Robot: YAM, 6 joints.
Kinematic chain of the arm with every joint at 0, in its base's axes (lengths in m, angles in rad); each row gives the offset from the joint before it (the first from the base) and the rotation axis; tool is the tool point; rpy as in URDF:
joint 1: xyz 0 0 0.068 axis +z
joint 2: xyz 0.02 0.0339 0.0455 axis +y
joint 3: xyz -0.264 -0.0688 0 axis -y
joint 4: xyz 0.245 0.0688 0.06 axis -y
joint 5: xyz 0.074 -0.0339 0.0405 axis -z
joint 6: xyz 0.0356 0 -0.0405 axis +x
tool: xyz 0 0 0 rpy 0 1.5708 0
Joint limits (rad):
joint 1: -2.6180..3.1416
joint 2: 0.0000..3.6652
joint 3: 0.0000..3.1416
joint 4: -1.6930..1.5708
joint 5: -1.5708..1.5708
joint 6: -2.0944..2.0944
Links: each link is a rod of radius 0.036 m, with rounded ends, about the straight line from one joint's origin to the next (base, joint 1, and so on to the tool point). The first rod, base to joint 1, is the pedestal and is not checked.
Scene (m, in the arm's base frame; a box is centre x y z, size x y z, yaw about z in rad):
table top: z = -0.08
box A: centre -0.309 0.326 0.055 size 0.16 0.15 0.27 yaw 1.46
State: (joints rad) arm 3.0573 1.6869 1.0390 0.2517 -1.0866 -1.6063
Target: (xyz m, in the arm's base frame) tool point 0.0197 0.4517 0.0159
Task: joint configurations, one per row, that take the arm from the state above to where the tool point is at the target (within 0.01 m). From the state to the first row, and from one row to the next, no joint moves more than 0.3 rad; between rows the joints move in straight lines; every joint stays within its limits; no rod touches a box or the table.
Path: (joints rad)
1: 2.7863 1.6297 1.0160 0.3267 -1.0239 -1.3773
2: 2.5153 1.5726 0.9930 0.4018 -0.9612 -1.1483
3: 2.2442 1.5154 0.9701 0.4768 -0.8985 -0.9193
4: 1.9732 1.4582 0.9471 0.5518 -0.8357 -0.6903
5: 1.7022 1.4011 0.9241 0.6268 -0.7730 -0.4613
6: 1.6430 1.6653 1.0269 0.5483 -0.8044 -0.7475
7: 1.5839 1.9294 1.1297 0.4698 -0.8358 -1.0338
8: 1.5247 2.1936 1.2326 0.3914 -0.8672 -1.3200
9: 1.4656 2.4578 1.3354 0.3129 -0.8986 -1.6063

